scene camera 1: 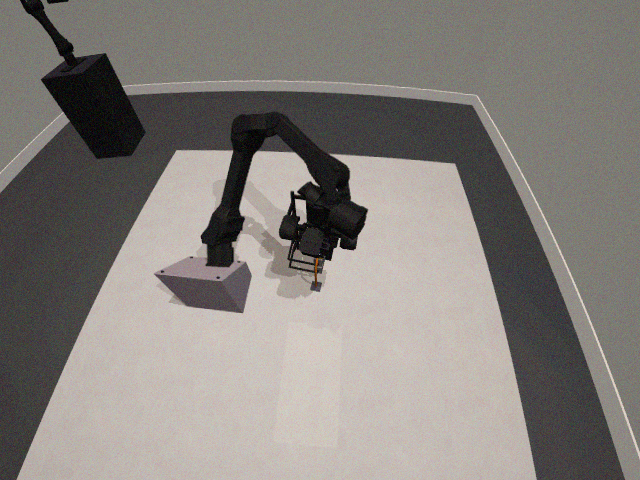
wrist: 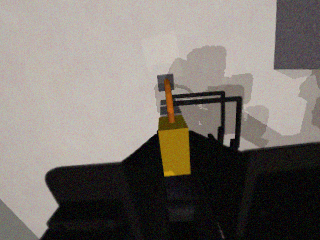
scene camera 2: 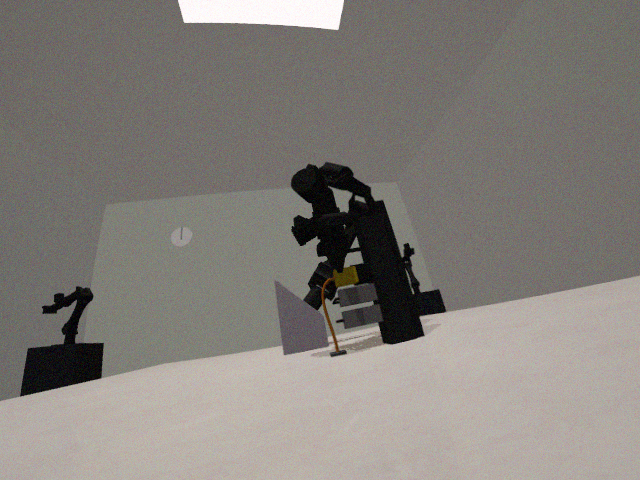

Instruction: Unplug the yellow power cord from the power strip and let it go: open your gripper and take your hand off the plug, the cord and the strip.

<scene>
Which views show the gripper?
Scene camera 1, the wrist view and scene camera 2: all of them.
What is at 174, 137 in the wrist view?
A yellow plug.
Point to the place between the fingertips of the gripper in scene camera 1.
At 319, 250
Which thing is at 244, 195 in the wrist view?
The gripper.
</scene>
